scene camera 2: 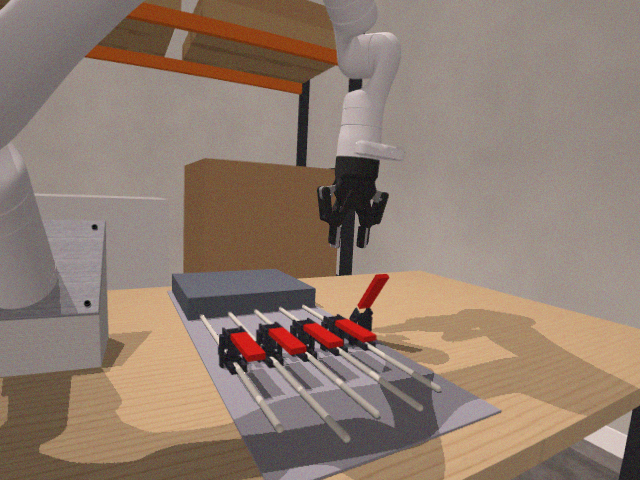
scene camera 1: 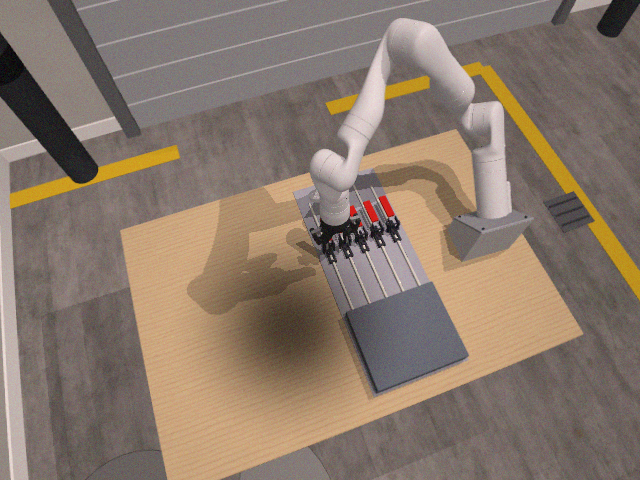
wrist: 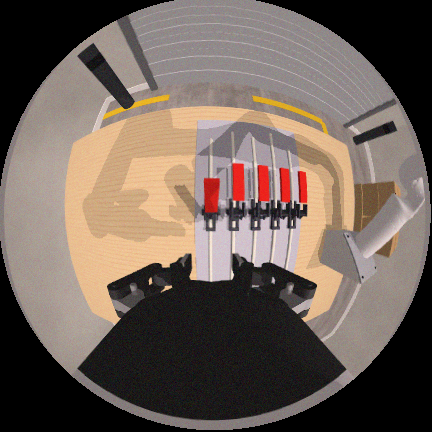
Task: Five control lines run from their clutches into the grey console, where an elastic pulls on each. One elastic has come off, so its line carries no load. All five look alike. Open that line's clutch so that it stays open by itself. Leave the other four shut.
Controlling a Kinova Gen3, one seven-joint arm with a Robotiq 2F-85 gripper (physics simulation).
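Seen in the pictures: gripper, fingertip midpoint: [scene camera 2: 347, 247] [scene camera 1: 336, 243] [wrist: 211, 260]; arm's base, link origin: [scene camera 2: 19, 279] [scene camera 1: 492, 213] [wrist: 362, 245].
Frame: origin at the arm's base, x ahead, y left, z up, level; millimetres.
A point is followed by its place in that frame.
The raised clutch has its red lever [scene camera 2: 373, 291] {x 488, y -133, z -18 mm} [wrist: 211, 196] {x 491, y -126, z -14 mm} standing up and tilted, at the right end of the row in scene camera 2 and the left end in the wrist view. The other four red levers, including its neighbour [scene camera 2: 355, 329] {x 433, y -169, z -62 mm} [wrist: 238, 182] {x 437, y -158, z -62 mm} and the one at the opposite end [scene camera 2: 247, 346] {x 269, y -175, z -62 mm} [wrist: 302, 187] {x 275, y -161, z -62 mm}, lie flat. Pale control lines [scene camera 2: 258, 392] [wrist: 211, 255] run through the clutches to the grey console [scene camera 1: 405, 338] {x 386, y 247, z -74 mm} [scene camera 2: 242, 289] {x 359, y 153, z -74 mm}. The elastics are hidden. My gripper [scene camera 1: 336, 236] {x 491, y -45, z 40 mm} [scene camera 2: 348, 240] {x 491, y -45, z 40 mm} [wrist: 211, 260] {x 491, y -45, z 40 mm} points down, partly open and empty, well above and apart from the raised lever.
The lines and clutches are on a thin grey plate [scene camera 1: 305, 198] {x 499, y -309, z -118 mm} [scene camera 2: 465, 408] {x 494, y -325, z -118 mm} [wrist: 202, 250] on the wooden table [scene camera 1: 206, 372] {x 945, y 144, z -121 mm}. The arm's base block [scene camera 1: 488, 235] {x 74, y 77, z 45 mm} [wrist: 337, 247] {x 102, y 3, z -54 mm} stands beside the plate. A large brown box [scene camera 2: 258, 217] and a shelf rack [scene camera 2: 302, 124] stand beyond the table.
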